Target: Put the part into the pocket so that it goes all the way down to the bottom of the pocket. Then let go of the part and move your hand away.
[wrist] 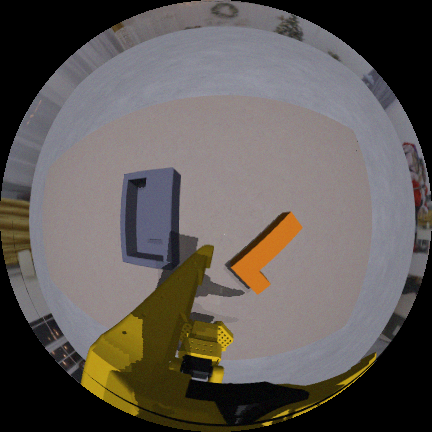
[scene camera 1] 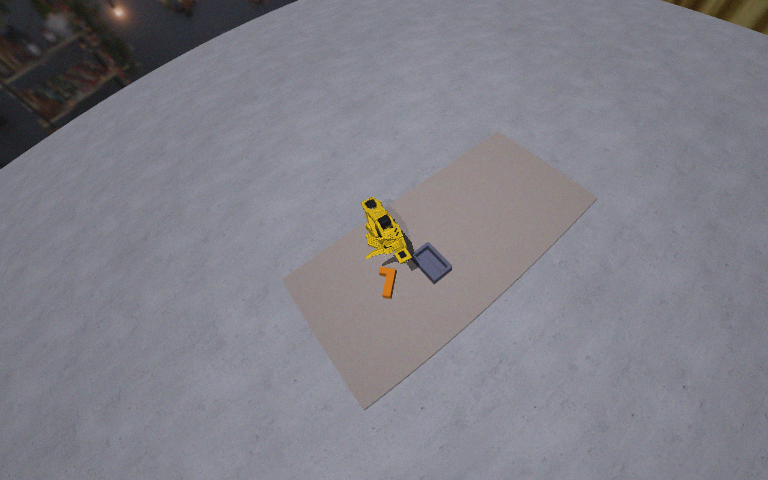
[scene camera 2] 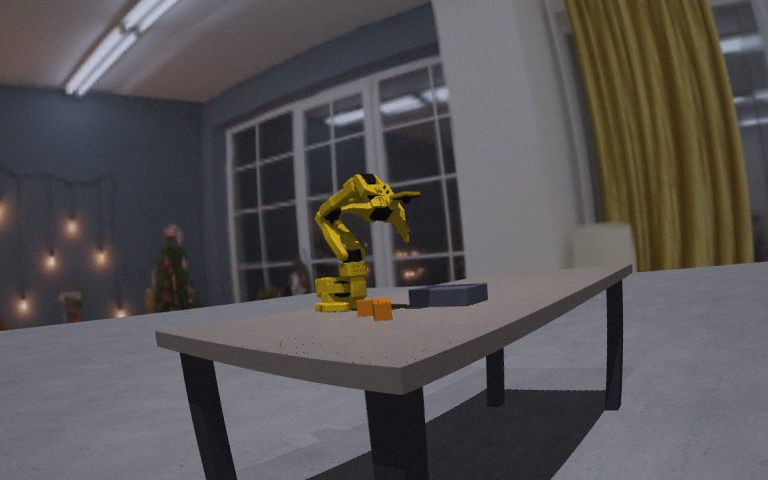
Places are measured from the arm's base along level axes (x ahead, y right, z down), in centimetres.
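Where they show: end effector, tool point: (wrist: pixel 212 254) (scene camera 1: pixel 404 262) (scene camera 2: pixel 405 240); arm's base, origin of the base link: (wrist: pixel 203 328) (scene camera 1: pixel 382 241) (scene camera 2: pixel 348 309).
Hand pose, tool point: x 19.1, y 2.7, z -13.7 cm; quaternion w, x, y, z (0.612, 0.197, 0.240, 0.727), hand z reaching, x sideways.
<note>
Things, the pixels of their top centre, and the offset from my tool point. Level surfaces: height alone.
- orange L-shaped part, middle of its top: (wrist: pixel 275 255) (scene camera 2: pixel 372 301) (scene camera 1: pixel 385 281) dx -3.0, dy +7.6, dz +10.7 cm
- blue-grey block with the pocket, middle of its top: (wrist: pixel 141 217) (scene camera 2: pixel 448 286) (scene camera 1: pixel 431 260) dx +1.9, dy -10.7, dz +10.1 cm
- beige table top, its level: dz +13.7 cm
The orange L-shaped part (scene camera 1: pixel 388 284) (scene camera 2: pixel 382 310) (wrist: pixel 272 245) lies flat on the table, apart from the pocket. The blue-grey block with the pocket (scene camera 1: pixel 442 275) (scene camera 2: pixel 458 295) (wrist: pixel 124 215) stands to the right of the part in scene camera 1 and to its left in the wrist view. The pocket's opening faces up and no part lies in it; its floor is partly shaded. My gripper (scene camera 1: pixel 385 253) (scene camera 2: pixel 376 224) (wrist: pixel 291 301) is wide open and empty, well above the table. In the wrist view the fixed jaw's tip shows between the block and the part.
The beige table top (scene camera 1: pixel 481 186) (scene camera 2: pixel 283 339) (wrist: pixel 225 150) carries the arm, the part and the block. The yellow arm's base (scene camera 2: pixel 339 291) (wrist: pixel 204 345) stands at one long edge of the table, close to the part. The arm's shadow falls beside the block.
</note>
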